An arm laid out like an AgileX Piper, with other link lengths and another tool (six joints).
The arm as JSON. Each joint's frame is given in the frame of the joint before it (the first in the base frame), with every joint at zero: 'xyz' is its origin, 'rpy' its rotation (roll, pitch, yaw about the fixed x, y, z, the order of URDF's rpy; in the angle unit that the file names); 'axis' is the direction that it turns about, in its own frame. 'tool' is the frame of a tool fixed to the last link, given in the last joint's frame.
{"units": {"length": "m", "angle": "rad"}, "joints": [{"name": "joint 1", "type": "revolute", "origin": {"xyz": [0.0, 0.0, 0.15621], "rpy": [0.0, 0.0, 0.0]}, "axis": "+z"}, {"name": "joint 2", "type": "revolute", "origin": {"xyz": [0.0, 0.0, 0.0], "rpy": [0.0, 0.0, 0.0]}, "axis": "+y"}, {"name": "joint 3", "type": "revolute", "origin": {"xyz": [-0.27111, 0.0, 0.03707], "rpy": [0.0, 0.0, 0.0]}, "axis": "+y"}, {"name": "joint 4", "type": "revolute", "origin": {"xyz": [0.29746, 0.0, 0.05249], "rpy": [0.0, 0.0, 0.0]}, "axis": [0.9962, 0.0, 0.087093]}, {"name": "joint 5", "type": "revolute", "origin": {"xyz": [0.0, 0.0, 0.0], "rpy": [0.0, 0.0, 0.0]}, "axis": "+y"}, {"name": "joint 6", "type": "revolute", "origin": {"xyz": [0.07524, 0.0, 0.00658], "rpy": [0.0, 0.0, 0.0]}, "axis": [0.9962, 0.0, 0.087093]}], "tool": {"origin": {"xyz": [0.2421, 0.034, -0.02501], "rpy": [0.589, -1.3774, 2.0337]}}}
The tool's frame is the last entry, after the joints.
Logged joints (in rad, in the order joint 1, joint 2, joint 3, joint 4, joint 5, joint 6), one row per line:
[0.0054, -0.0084, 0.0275, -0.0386, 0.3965, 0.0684]
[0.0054, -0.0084, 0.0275, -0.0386, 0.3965, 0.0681]
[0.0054, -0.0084, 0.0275, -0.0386, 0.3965, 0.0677]
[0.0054, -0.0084, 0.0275, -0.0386, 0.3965, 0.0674]
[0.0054, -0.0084, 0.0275, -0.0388, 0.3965, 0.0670]
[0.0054, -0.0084, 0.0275, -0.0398, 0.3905, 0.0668]
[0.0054, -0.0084, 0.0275, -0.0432, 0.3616, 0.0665]
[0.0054, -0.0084, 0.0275, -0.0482, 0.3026, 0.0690]
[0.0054, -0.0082, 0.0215, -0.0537, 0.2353, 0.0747]
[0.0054, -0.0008, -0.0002, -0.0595, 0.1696, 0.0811]
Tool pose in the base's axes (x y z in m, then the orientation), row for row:
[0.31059, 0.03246, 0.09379, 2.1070, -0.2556, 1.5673]
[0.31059, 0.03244, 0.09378, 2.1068, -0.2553, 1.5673]
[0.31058, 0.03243, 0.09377, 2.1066, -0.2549, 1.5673]
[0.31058, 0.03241, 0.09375, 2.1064, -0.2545, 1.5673]
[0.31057, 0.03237, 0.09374, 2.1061, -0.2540, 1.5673]
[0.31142, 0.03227, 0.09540, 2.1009, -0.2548, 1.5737]
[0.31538, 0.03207, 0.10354, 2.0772, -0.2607, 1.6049]
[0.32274, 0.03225, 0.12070, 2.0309, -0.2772, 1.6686]
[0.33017, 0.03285, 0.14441, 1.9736, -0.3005, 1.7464]
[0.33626, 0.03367, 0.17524, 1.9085, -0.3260, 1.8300]
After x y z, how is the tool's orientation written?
As a rotation vector, in radians.
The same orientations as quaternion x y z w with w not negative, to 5 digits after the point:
[0.77345, -0.09383, 0.57533, 0.24895]
[0.77341, -0.09372, 0.57536, 0.24904]
[0.77337, -0.09358, 0.57539, 0.24913]
[0.77334, -0.09344, 0.57541, 0.24923]
[0.77328, -0.09326, 0.57546, 0.24937]
[0.77142, -0.09356, 0.57784, 0.24949]
[0.76261, -0.09571, 0.58921, 0.24920]
[0.74465, -0.10164, 0.61181, 0.24671]
[0.72193, -0.10992, 0.63882, 0.24216]
[0.69605, -0.11890, 0.66742, 0.23647]

